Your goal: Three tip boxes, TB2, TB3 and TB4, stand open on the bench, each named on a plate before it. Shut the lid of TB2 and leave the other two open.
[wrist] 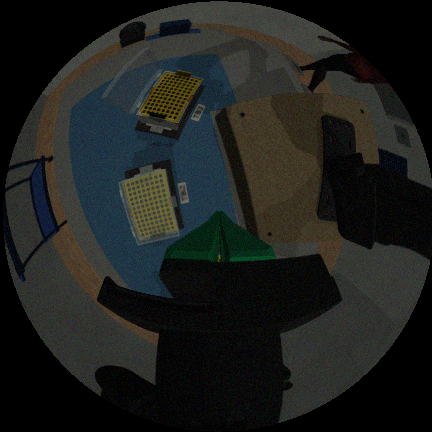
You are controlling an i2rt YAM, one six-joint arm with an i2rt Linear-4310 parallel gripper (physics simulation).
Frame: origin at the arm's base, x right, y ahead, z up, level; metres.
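Seen in the pictures: gripper, fingertip midpoint: [218, 216]; arm's base, link origin: [338, 170].
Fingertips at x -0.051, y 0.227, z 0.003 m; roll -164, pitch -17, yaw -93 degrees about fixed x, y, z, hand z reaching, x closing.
Observation:
Offsets run from my fingertips to a thing's top centre. "pt": to the spot under its first point. Level surfaces: height alone.
TB2 @[dx -0.015, dy +0.075, dz -0.119 m] [150, 207] is the nearer box, left of centre in the wrist view. Its clear lid lies flat over the yellow tips, which look pale through it. Its small white plate @[pt dx -0.013, dy +0.019, dz -0.194 m] [183, 193] stands to its right. TB3 @[dx +0.199, dy +0.041, dz -0.122 m] [172, 97] is farther up, with bright yellow tips uncovered and its clear lid @[pt dx +0.207, dy +0.118, dz -0.091 m] [125, 87] standing open on the left side. Its plate @[pt dx +0.171, dy -0.023, dz -0.194 m] [198, 112] is to its right. TB4 does not show in the view. My gripper [218, 216] is shut and empty, its green fingertips to the lower right of TB2, apart from it in the picture.
The boxes stand on a blue mat @[dz -0.196 m] [100, 145]. A raised brown board [285, 165] lies to the right, with a black base plate [330, 200] and the dark arm on it. A blue-backed chair [42, 200] is beyond the left bench edge. Dark objects [132, 33] [175, 26] lie at the top.

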